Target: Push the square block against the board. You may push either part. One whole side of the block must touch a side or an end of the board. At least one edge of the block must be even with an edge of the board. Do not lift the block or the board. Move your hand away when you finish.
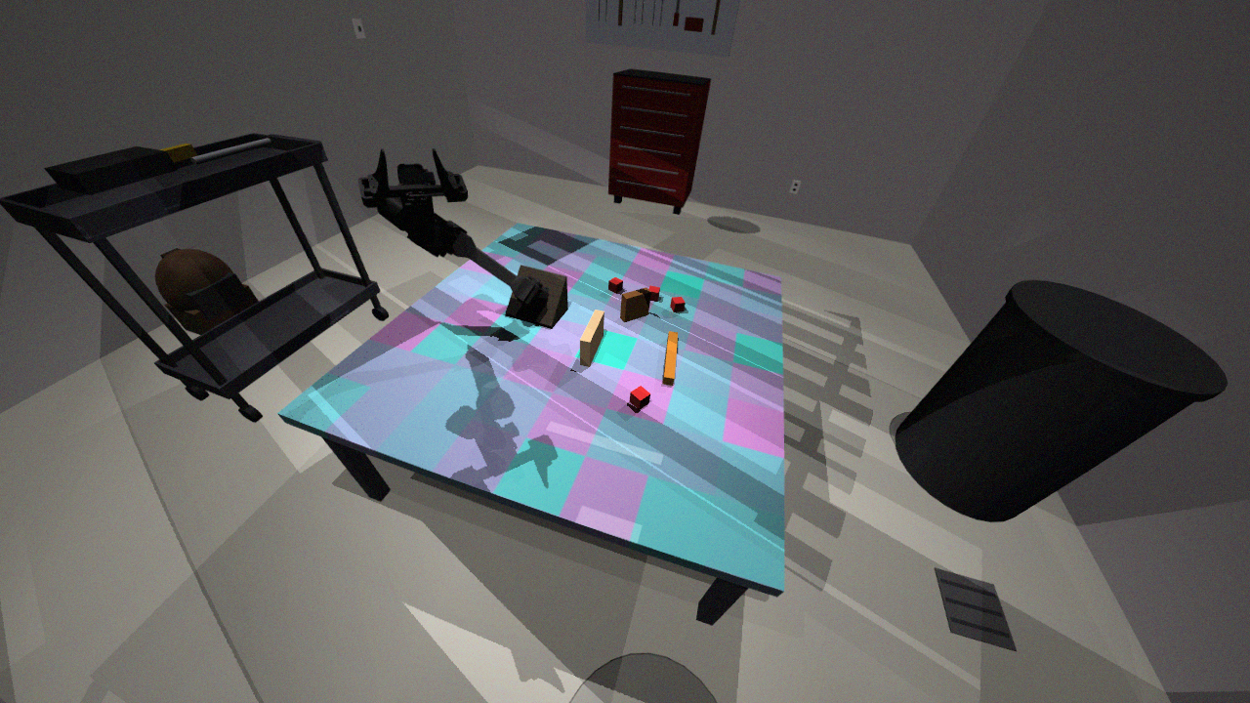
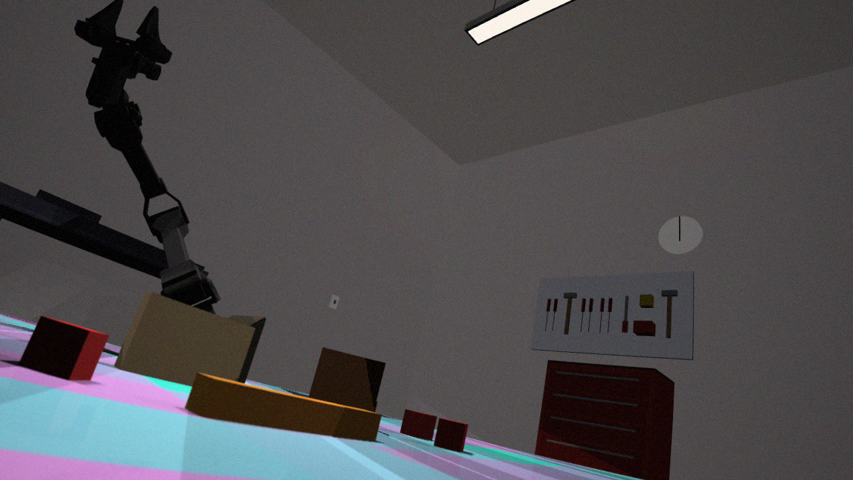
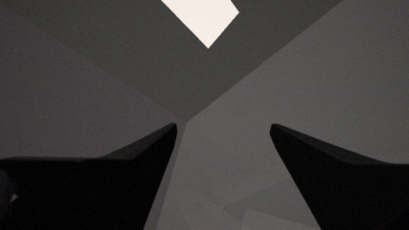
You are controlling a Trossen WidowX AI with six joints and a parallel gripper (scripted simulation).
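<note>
My gripper tip is now 27 cm short of the wide tan block, 26 cm to the right of it and 58 cm above it. From my gripper tip the other things lie so: long orange board (52 cm ahead, 29 cm to the left, 61 cm below); then brown block (36 cm ahead, 48 cm to the left, 58 cm below).
</note>
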